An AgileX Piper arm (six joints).
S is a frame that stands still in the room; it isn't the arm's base.
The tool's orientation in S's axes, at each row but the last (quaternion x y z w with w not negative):
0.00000, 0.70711, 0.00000, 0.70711
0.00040, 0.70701, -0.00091, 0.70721
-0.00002, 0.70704, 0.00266, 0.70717
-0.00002, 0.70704, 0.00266, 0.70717
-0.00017, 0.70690, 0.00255, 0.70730
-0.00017, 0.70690, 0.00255, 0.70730
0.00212, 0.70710, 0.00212, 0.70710
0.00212, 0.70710, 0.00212, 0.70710
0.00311, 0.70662, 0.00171, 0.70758
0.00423, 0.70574, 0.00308, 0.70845
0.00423, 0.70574, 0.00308, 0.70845
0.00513, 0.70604, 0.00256, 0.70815
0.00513, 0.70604, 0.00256, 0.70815
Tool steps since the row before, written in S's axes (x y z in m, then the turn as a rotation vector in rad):
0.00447, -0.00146, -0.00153, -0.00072, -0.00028, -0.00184
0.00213, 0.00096, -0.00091, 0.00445, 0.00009, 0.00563
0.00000, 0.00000, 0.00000, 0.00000, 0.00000, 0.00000
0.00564, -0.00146, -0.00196, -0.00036, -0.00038, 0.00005
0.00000, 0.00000, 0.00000, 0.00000, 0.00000, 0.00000
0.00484, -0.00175, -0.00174, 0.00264, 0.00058, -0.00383
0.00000, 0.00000, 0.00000, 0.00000, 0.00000, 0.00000
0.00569, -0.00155, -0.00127, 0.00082, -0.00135, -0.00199
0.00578, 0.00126, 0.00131, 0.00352, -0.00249, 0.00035
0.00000, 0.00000, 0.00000, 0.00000, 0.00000, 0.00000
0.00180, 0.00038, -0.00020, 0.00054, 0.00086, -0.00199
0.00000, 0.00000, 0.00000, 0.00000, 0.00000, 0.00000
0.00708, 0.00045, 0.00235, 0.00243, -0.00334, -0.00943
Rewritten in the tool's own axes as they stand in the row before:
0.00153, -0.00146, 0.00447, 0.00184, -0.00028, -0.00072
0.00091, 0.00096, 0.00213, -0.00563, 0.00009, 0.00445
0.00000, 0.00000, 0.00000, 0.00000, 0.00000, 0.00000
0.00196, -0.00149, 0.00563, -0.00005, -0.00038, -0.00036
0.00000, 0.00000, 0.00000, 0.00000, 0.00000, 0.00000
0.00174, -0.00177, 0.00483, 0.00383, 0.00056, 0.00264
0.00000, 0.00000, 0.00000, 0.00000, 0.00000, 0.00000
0.00126, -0.00156, 0.00569, 0.00198, -0.00136, 0.00082
-0.00129, 0.00128, 0.00578, -0.00036, -0.00248, 0.00353
0.00000, 0.00000, 0.00000, 0.00000, 0.00000, 0.00000
0.00021, 0.00038, 0.00180, 0.00200, 0.00084, 0.00053
0.00000, 0.00000, 0.00000, 0.00000, 0.00000, 0.00000
-0.00232, 0.00050, 0.00709, 0.00940, -0.00343, 0.00241

